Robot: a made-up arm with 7 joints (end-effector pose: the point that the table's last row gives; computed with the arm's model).
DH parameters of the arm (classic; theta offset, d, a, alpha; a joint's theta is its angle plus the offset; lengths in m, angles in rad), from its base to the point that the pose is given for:
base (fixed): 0 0.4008 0.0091 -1.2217
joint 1: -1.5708 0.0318 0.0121 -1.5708
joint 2: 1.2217 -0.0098 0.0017 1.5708
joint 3: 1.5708 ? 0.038 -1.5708
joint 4: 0 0.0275 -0.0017 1.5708
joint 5: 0 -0.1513 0.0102 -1.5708
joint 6: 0 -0.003 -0.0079 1.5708
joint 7: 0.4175 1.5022 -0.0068 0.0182
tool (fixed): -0.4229 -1.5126 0 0
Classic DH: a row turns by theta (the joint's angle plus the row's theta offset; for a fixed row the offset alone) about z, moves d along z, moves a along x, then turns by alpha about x.
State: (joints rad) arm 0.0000 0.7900 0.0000 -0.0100 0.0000 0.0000 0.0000
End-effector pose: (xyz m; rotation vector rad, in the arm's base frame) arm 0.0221 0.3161 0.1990 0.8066 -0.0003 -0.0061
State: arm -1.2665 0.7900 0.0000 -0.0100 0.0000 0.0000 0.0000
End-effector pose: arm 0.2970 0.2405 0.4067 0.6973 -1.2961 0.0651
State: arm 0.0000 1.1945 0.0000 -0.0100 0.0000 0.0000 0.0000
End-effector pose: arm 0.0221 0.3808 0.3314 1.2111 0.0009 -0.0062
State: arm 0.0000 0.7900 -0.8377 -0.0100 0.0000 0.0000 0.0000
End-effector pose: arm 0.0494 0.2932 0.1759 0.7562 0.3240 -0.8022
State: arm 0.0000 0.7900 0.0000 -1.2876 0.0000 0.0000 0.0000
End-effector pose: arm 0.1876 0.2448 0.2697 0.6945 -1.2130 -0.4990
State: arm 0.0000 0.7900 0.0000 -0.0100 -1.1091 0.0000 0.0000
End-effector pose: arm 0.0479 0.3178 0.2012 0.7293 0.4290 -1.0597
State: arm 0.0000 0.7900 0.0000 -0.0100 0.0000 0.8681 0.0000
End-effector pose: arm 0.0231 0.2998 0.2151 0.7523 0.8244 0.3302
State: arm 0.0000 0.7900 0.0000 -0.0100 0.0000 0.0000 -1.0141
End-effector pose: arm 0.0494 0.3188 0.2022 0.7429 0.3923 -0.9698
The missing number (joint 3, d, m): -0.2023
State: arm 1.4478 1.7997 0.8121 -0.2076 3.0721 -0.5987 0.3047
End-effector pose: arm 0.0470 0.3975 0.5114 -0.8786 2.4764 -1.4684
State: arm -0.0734 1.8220 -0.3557 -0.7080 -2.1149 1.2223 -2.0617
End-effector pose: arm 0.1485 0.3571 0.4831 0.0046 -2.1904 -0.2742
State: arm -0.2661 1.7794 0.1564 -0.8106 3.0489 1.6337 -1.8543
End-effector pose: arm 0.1462 0.3168 0.5667 -0.1604 -1.7303 -1.2638
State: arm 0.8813 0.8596 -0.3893 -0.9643 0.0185 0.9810 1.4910
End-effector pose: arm -0.1188 0.2152 0.2029 1.2233 0.3970 0.9035
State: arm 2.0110 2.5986 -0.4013 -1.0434 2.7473 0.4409 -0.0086
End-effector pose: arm 0.0652 0.3328 0.3192 0.9812 0.6147 0.4886
